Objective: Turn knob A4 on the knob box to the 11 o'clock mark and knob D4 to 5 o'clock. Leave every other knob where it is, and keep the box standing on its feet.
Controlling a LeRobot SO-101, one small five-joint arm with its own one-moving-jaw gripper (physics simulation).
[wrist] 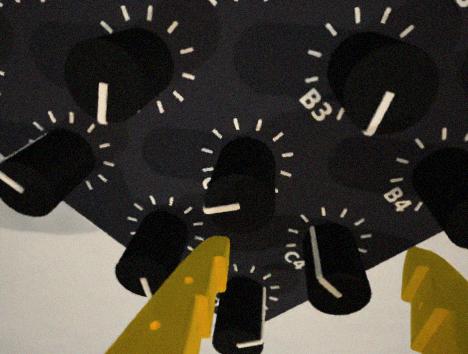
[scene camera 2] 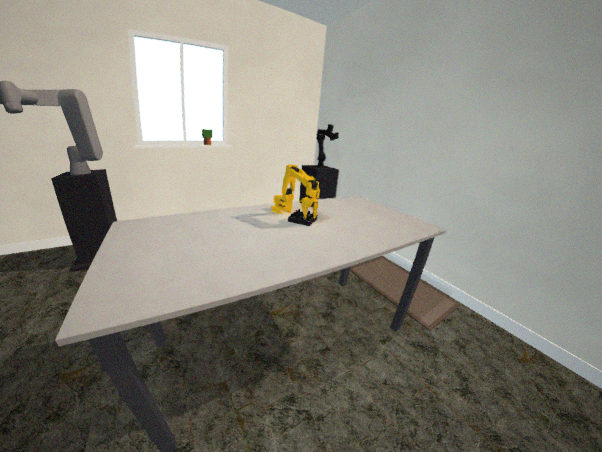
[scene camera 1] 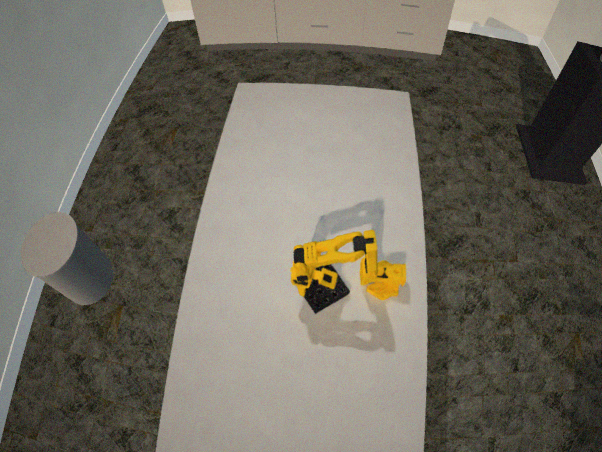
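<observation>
The black knob box sits flat on the table. My gripper is over it, its jaws open with a wide gap. In the wrist view knob C4 shows in that gap, apart from both jaws. Knob D4 stands just right of the left jaw, its white line pointing right in the picture; the jaw partly hides its label. Knob D3 is left of that jaw, which overlaps it. Knob A4 does not show in the wrist view.
Knobs C3, B3 and B4 stand farther up the panel. The box rests on the pale table beside the arm's base. A grey arm and a black arm stand on pedestals off the table.
</observation>
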